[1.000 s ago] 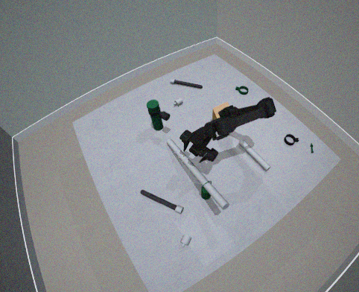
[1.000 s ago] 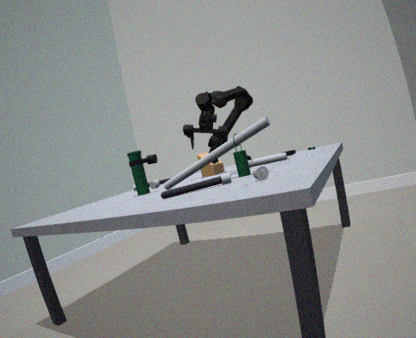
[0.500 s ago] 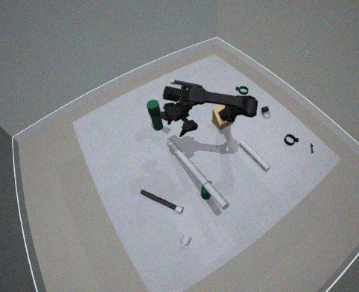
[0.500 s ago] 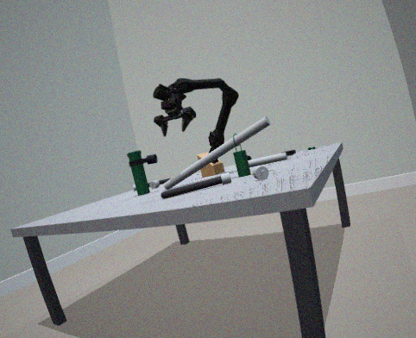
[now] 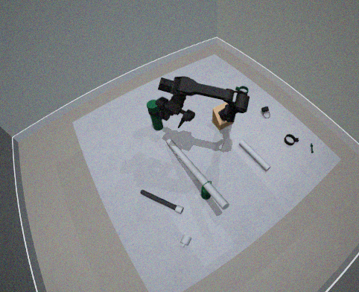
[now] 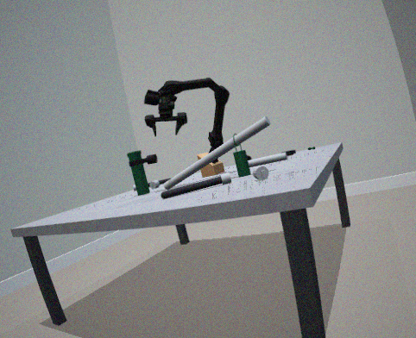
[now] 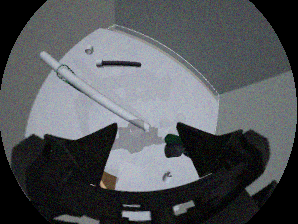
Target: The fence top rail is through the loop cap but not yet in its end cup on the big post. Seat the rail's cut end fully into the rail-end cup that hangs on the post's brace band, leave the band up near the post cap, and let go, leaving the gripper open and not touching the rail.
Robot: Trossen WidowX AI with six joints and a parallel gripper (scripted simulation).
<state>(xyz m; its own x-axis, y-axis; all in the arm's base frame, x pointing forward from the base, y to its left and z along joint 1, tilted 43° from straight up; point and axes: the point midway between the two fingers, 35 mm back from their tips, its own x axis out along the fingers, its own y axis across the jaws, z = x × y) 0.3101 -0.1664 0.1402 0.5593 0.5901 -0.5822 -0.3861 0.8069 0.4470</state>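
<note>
The rail-end cup lies 14 cm to the right of my gripper tip, 8 cm below it and 3 cm behind it. From my gripper tip the other things lie so: small green post: 32 cm to the left, 13 cm below, 3 cm ahead; then short white pipe: 32 cm to the left, 32 cm behind, 22 cm below.
</note>
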